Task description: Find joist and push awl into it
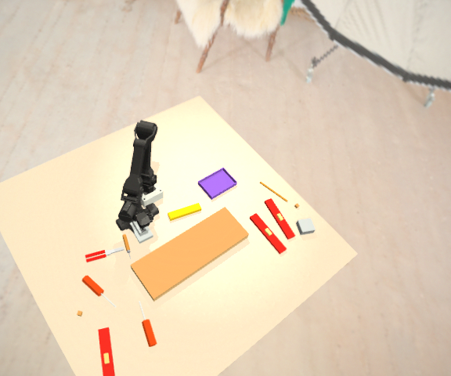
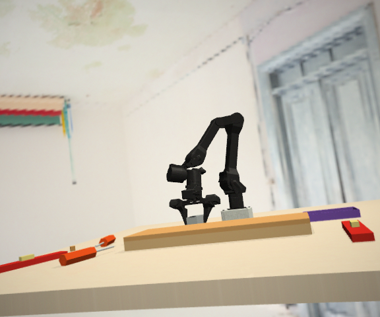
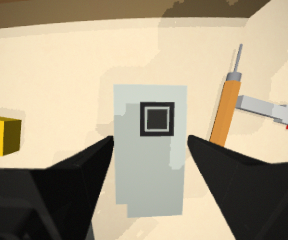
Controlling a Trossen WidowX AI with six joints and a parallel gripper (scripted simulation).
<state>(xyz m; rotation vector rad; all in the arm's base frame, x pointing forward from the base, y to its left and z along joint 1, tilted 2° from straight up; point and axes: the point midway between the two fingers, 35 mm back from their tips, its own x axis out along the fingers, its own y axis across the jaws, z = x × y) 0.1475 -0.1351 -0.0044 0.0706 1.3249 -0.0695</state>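
Now: the awl 40 mm ahead of my gripper tip, 100 mm to the right of it and 20 mm below it. Also, from my gripper tip: square indicator (20 mm ahead, 30 mm above); stud finder (10 mm ahead, 20 mm above); red-handled tool (180 mm to the right, 20 mm below).
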